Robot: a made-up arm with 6 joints. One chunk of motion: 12 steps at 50 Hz.
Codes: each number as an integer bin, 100 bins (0 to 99) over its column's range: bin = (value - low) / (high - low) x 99, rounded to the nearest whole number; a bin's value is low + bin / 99 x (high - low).
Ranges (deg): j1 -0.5..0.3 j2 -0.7..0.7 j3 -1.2..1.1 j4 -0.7..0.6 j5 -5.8..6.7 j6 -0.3..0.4
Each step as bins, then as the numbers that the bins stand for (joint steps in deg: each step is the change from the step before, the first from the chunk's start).
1 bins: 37 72 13 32 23 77
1 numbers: -0.201 0.318 -0.898 -0.280 -2.896 0.244
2 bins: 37 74 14 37 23 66
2 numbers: -0.201 0.346 -0.875 -0.214 -2.896 0.167
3 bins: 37 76 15 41 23 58
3 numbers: -0.201 0.375 -0.852 -0.162 -2.896 0.110
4 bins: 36 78 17 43 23 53
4 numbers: -0.209 0.403 -0.805 -0.135 -2.896 0.075
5 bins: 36 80 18 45 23 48
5 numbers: -0.209 0.431 -0.782 -0.109 -2.896 0.039
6 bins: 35 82 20 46 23 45
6 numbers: -0.217 0.460 -0.735 -0.096 -2.896 0.018
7 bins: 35 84 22 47 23 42
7 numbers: -0.217 0.488 -0.689 -0.083 -2.896 -0.003
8 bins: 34 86 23 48 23 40
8 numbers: -0.225 0.516 -0.666 -0.070 -2.896 -0.017
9 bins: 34 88 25 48 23 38
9 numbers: -0.225 0.544 -0.619 -0.070 -2.896 -0.031
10 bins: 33 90 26 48 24 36
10 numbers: -0.233 0.573 -0.596 -0.070 -2.770 -0.045
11 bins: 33 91 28 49 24 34
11 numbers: -0.233 0.587 -0.549 -0.057 -2.770 -0.060
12 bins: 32 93 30 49 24 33
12 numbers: -0.241 0.615 -0.503 -0.057 -2.770 -0.067
